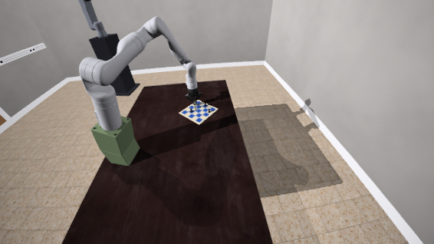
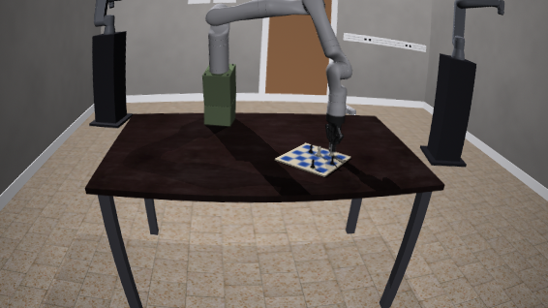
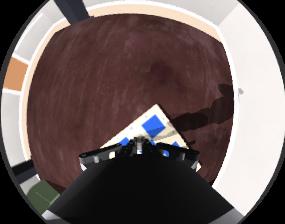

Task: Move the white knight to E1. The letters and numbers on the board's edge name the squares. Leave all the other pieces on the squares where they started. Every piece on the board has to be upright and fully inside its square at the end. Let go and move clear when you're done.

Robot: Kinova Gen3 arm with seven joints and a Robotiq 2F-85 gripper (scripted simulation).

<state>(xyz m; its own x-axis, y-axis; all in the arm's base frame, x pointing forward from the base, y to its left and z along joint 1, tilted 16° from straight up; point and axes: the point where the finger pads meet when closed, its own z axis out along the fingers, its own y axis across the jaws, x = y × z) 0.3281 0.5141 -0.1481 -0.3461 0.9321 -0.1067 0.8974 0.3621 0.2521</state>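
Right now my hand is 70 mm to the left of the chessboard, 40 mm short of it and 30 mm above it. The rest, counted from my hand: white knight: 20 mm below.
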